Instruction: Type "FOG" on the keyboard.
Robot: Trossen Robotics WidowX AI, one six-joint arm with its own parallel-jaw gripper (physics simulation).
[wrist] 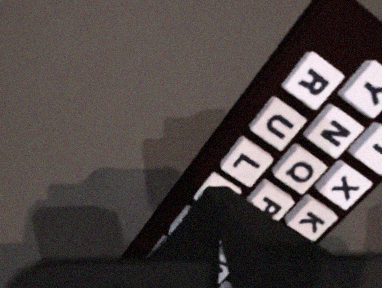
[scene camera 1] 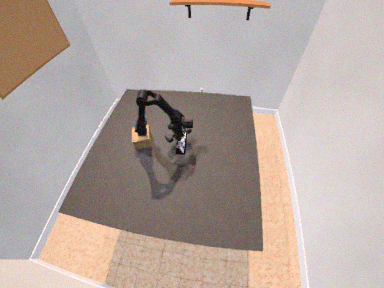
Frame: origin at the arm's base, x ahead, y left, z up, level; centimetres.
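Seen in the pictures: gripper, fingertip midpoint: [wrist: 216,196] [scene camera 1: 179,140]; arm's base, origin of the base link: [scene camera 1: 142,132].
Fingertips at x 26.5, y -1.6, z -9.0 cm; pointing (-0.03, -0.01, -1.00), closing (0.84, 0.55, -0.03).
Observation:
Offsets run from my fingertips to a thing's top centre. Level surfaces: height alone.
A dark keyboard {dz +0.3, dx +1.8, dy -1.4 cm} [scene camera 1: 181,145] [wrist: 340,22] with white letter keys lies aslant on the dark mat. In the wrist view the R key {dz +0.3, dx +0.2, dy +5.5 cm} [wrist: 313,80], U key {dz +0.3, dx +0.2, dy +3.7 cm} [wrist: 278,123], L key {dz +0.3, dx +0.1, dy +1.9 cm} [wrist: 246,161], Q key {dz +0.3, dx +1.9, dy +2.7 cm} [wrist: 300,170] and K key {dz +0.3, dx +3.7, dy +1.3 cm} [wrist: 312,218] are readable. My gripper [scene camera 1: 178,138] [wrist: 216,196] is shut and empty. Its tips cover most of the key just below L, whose letter is hidden, and part of the P key {dz +0.3, dx +1.9, dy +0.9 cm} [wrist: 270,202]. Contact cannot be told. Keys nearer my gripper are mostly hidden; no F or O label is readable.
The arm rises from a wooden base block [scene camera 1: 142,138] left of the keyboard on the dark mat {dz -1.3 cm} [scene camera 1: 215,200]. An orange shelf [scene camera 1: 220,4] is on the back wall. A brown panel [scene camera 1: 30,40] shows at upper left. Arm shadows fall on the mat.

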